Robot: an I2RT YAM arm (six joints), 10 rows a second.
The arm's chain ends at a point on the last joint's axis. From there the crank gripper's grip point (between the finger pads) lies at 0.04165 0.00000 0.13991 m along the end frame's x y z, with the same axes.
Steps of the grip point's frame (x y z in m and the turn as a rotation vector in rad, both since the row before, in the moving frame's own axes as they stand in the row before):
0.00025, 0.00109, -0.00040, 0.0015, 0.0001, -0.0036
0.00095, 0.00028, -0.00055, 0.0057, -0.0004, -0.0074
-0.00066, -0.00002, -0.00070, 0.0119, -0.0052, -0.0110
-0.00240, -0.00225, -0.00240, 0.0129, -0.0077, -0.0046
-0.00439, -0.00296, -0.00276, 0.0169, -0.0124, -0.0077
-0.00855, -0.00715, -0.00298, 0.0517, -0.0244, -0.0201
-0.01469, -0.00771, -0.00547, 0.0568, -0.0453, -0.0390
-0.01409, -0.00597, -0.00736, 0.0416, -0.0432, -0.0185
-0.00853, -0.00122, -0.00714, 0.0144, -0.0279, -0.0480
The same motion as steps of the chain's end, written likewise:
0.00024, 0.00145, -0.00040, 0.0015, 0.0001, -0.0036
0.00101, 0.00139, -0.00056, 0.0057, -0.0004, -0.0074
0.00008, 0.00210, -0.00090, 0.0119, -0.0052, -0.0110
-0.00132, -0.00025, -0.00270, 0.0129, -0.0077, -0.0046
-0.00264, -0.00028, -0.00324, 0.0169, -0.0124, -0.0077
-0.00504, 0.00091, -0.00375, 0.0517, -0.0244, -0.0201
-0.00813, 0.00178, -0.00694, 0.0568, -0.0453, -0.0390
-0.00795, 0.00060, -0.00889, 0.0416, -0.0432, -0.0185
-0.00452, 0.00271, -0.00822, 0.0144, -0.0279, -0.0480

